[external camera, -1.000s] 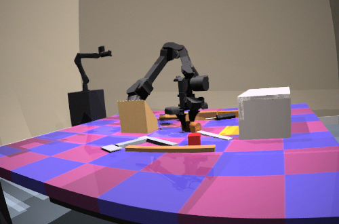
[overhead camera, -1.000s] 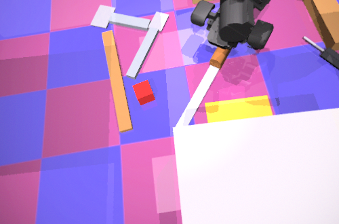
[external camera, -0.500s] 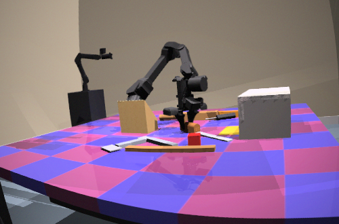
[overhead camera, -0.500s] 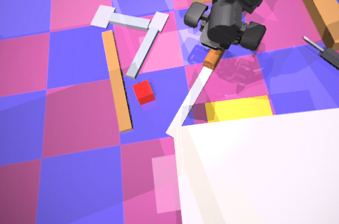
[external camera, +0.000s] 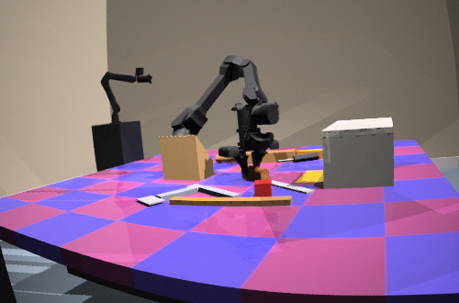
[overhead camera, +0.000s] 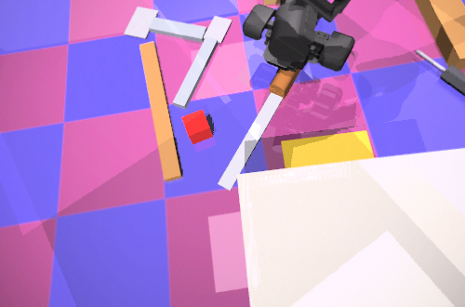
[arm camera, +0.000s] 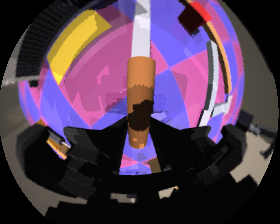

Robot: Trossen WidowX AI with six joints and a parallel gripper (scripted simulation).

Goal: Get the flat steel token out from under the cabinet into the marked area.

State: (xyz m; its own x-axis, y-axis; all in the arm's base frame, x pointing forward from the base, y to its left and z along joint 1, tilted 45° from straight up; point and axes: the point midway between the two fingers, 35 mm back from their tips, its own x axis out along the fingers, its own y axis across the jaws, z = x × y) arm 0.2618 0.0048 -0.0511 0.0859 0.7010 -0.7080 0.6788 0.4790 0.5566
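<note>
Now: the grey paddle-ended bar 80 mm behind my gripper tip and 160 mm to the right of it. Round my gripper tip: long wooden slat 20 mm ahead, 270 mm to the right; black screwdriver 110 mm ahead, 250 mm to the left; red cube 90 mm ahead, 210 mm to the right, 10 mm above.
</note>
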